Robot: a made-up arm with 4 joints. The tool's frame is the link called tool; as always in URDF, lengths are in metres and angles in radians. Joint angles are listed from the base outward.
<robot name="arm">
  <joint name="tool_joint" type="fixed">
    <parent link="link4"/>
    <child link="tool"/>
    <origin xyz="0.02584 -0.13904 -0.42" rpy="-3.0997 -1.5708 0"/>
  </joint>
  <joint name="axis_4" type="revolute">
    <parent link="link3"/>
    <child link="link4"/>
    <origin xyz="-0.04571 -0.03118 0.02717" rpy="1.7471 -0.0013 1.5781"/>
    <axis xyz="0 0 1"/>
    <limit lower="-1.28" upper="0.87"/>
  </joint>
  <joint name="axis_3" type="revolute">
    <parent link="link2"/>
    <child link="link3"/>
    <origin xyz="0.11 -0.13 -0.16" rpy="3.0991 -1.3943 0"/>
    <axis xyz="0 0 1"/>
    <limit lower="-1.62" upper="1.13"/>
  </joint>
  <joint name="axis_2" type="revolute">
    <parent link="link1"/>
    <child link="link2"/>
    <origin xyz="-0.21 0.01 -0.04" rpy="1.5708 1.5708 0"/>
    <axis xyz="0 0 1"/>
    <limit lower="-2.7" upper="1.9"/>
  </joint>
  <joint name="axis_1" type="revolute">
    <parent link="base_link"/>
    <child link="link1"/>
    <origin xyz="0.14 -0.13 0.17" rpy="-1.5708 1.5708 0"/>
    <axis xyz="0 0 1"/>
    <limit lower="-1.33" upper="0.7"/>
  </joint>
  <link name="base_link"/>
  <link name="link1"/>
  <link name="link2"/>
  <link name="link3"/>
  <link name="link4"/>
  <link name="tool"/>
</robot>
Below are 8 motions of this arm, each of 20 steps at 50 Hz.
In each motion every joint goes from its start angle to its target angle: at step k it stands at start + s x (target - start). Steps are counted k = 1, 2, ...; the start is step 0. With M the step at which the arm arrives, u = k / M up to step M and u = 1 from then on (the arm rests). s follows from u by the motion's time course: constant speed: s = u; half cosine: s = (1 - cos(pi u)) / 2; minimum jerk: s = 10 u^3 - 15 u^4 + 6 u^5.
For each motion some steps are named. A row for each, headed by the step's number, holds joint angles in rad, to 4 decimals.
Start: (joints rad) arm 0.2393 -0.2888 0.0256 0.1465
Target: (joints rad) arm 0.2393 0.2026 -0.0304 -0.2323
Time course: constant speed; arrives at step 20
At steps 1, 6, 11, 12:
1: 0.2393 -0.2642 0.0228 0.1276
6: 0.2393 -0.1414 0.0088 0.0329
11: 0.2393 -0.0185 -0.0052 -0.0618
12: 0.2393 0.0060 -0.0080 -0.0808

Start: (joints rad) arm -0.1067 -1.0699 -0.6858 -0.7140
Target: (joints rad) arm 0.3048 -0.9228 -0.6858 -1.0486
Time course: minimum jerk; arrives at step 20
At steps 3, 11, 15, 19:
3: -0.0957 -1.0660 -0.6858 -0.7229
11: 0.1374 -0.9827 -0.6858 -0.9125
15: 0.2622 -0.9380 -0.6858 -1.0140
19: 0.3043 -0.9230 -0.6858 -1.0482

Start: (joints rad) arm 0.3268 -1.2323 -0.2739 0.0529
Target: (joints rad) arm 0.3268 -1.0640 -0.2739 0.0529
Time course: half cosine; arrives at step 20
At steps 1, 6, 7, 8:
1: 0.3268 -1.2313 -0.2739 0.0529
6: 0.3268 -1.1976 -0.2739 0.0529
7: 0.3268 -1.1864 -0.2739 0.0529
8: 0.3268 -1.1742 -0.2739 0.0529

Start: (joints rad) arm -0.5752 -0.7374 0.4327 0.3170
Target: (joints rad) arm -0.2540 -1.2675 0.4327 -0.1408
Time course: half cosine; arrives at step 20
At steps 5, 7, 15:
5: -0.5282 -0.8150 0.4327 0.2500
7: -0.4875 -0.8821 0.4327 0.1920
15: -0.3010 -1.1899 0.4327 -0.0738

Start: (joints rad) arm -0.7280 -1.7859 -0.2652 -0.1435
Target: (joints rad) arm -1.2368 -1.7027 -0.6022 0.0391
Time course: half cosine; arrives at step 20
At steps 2, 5, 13, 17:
2: -0.7405 -1.7839 -0.2734 -0.1390
5: -0.8025 -1.7737 -0.3146 -0.1168
13: -1.0979 -1.7254 -0.5102 -0.0108
17: -1.2091 -1.7072 -0.5838 0.0291

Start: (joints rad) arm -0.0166 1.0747 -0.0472 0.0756
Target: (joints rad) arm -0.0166 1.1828 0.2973 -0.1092
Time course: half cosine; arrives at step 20
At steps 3, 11, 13, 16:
3: -0.0166 1.0806 -0.0284 0.0655
11: -0.0166 1.1372 0.1520 -0.0313
13: -0.0166 1.1533 0.2032 -0.0587
16: -0.0166 1.1725 0.2644 -0.0916

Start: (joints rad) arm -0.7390 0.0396 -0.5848 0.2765
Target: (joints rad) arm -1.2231 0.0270 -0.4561 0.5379
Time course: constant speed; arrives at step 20
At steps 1, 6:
1: -0.7632 0.0390 -0.5784 0.2896
6: -0.8842 0.0358 -0.5462 0.3549

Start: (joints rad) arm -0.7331 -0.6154 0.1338 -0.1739
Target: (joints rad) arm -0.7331 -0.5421 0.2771 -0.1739
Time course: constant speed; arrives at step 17
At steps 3, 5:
3: -0.7331 -0.6025 0.1591 -0.1739
5: -0.7331 -0.5938 0.1759 -0.1739

